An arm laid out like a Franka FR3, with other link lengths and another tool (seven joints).
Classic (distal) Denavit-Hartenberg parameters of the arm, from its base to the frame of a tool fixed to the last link. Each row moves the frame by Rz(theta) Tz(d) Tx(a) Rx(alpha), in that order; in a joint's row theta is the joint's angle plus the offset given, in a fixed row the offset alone. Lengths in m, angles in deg.
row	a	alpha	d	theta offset
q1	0	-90	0.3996	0
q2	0	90	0	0
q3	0.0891	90	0.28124	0
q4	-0.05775	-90	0	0
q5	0	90	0.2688	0
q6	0.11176	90	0	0
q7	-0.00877	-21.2	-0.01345	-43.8
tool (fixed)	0	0	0.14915	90
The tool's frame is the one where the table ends.
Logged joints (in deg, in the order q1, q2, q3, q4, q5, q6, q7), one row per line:
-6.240, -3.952, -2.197, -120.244, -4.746, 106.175, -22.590
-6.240, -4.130, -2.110, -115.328, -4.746, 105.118, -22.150
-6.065, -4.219, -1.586, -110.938, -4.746, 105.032, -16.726
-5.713, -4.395, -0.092, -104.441, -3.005, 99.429, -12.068
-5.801, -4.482, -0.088, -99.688, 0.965, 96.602, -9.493
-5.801, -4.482, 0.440, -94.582, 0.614, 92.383, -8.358
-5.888, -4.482, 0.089, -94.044, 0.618, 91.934, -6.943
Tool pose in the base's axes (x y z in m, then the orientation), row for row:
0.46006, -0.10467, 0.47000, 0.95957, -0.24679, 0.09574, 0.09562
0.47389, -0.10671, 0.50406, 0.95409, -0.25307, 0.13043, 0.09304
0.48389, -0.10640, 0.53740, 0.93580, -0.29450, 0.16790, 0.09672
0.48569, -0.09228, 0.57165, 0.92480, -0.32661, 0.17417, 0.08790
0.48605, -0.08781, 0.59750, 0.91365, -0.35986, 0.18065, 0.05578
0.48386, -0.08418, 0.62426, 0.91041, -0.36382, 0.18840, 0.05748
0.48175, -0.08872, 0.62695, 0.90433, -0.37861, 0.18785, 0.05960
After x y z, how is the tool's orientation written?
As a quaternion, x y z w.
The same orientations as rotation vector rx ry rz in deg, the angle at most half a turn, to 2 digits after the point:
162.94, -41.91, 16.26
162.25, -43.04, 22.18
158.80, -49.98, 28.49
157.75, -55.71, 29.71
158.86, -62.57, 31.41
158.13, -63.19, 32.72
156.88, -65.68, 32.59

